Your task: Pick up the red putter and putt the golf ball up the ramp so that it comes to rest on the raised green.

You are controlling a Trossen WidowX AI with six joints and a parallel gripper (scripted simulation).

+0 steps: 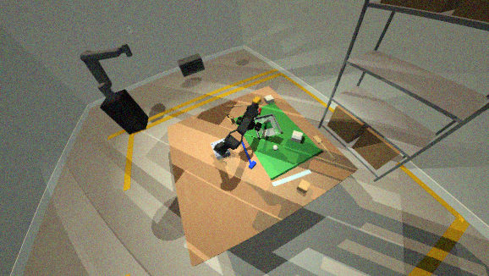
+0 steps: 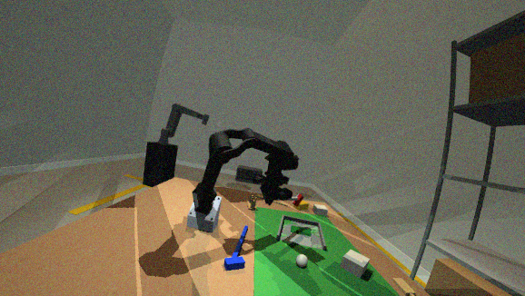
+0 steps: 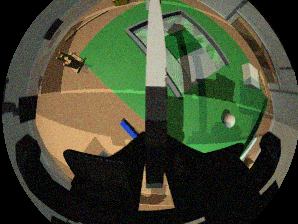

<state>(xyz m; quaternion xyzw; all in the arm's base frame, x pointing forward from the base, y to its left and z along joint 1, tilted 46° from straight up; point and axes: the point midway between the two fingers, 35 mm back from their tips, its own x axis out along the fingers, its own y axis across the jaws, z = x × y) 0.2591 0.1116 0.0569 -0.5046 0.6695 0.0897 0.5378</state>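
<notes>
My gripper tip is now 14 cm above the blue putter, 12 cm to the left of it and 7 cm past it. From my gripper tip the other things lie so: white golf ball (16 cm ahead, 15 cm to the right, 13 cm below); then green mat (21 cm ahead, 15 cm below, 1 cm to the left); then yellow block (48 cm to the left, 22 cm ahead, 13 cm below).
</notes>
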